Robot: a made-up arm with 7 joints.
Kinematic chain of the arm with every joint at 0, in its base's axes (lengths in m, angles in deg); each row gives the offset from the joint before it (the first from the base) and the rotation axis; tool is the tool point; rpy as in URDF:
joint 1: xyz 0 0 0.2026 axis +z
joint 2: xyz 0 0 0 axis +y
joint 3: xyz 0 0 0.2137 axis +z
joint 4: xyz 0.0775 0 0 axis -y
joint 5: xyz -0.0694 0 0.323 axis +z
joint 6: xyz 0 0 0 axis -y
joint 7: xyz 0.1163 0 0 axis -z
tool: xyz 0 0 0 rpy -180 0 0
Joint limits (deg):
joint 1: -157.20..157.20
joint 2: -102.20..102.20
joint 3: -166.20..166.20
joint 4: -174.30..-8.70
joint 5: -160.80..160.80
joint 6: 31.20..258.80
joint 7: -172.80..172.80
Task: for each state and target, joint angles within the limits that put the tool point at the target. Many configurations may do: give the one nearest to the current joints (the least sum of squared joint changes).
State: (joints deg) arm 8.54 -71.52 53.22 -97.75 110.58 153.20 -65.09
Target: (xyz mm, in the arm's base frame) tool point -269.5 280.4 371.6
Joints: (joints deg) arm 30.28 -87.53 80.17 -111.27 121.29 170.14 -65.09
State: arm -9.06 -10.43 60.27 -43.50 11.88 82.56 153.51
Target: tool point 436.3 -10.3 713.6
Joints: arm -28.28 19.46 45.50 -36.83 12.08 93.99 153.51
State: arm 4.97 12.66 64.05 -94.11 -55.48 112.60 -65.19
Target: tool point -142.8 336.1 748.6
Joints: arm 20.48 -8.77 73.23 -54.99 -51.54 116.68 -65.19
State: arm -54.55 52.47 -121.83 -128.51 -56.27 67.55 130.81
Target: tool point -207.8 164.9 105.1
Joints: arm -69.90 31.20 -124.79 -169.49 -52.90 65.52 130.81
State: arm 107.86 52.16 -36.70 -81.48 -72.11 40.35 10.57
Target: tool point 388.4 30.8 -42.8
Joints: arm 74.44 75.34 -43.12 -116.21 -65.63 39.60 10.57
